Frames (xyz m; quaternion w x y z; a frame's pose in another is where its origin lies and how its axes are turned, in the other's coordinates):
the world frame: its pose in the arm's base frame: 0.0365 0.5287 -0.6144 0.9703 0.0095 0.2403 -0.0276
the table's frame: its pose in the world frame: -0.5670 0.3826 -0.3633 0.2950 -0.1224 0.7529 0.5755
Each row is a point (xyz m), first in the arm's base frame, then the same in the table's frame.
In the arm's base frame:
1: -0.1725 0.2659 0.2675
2: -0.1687 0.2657 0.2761
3: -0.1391 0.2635 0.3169
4: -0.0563 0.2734 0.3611
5: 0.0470 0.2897 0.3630
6: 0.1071 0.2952 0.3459
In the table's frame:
1: -0.7050 0.6452 -0.7900
2: -0.7100 0.6530 -0.7917
3: -0.7450 0.6888 -0.7979
4: -0.8293 0.7276 -0.7808
5: -0.9259 0.7267 -0.7408
6: -0.9804 0.7077 -0.7161

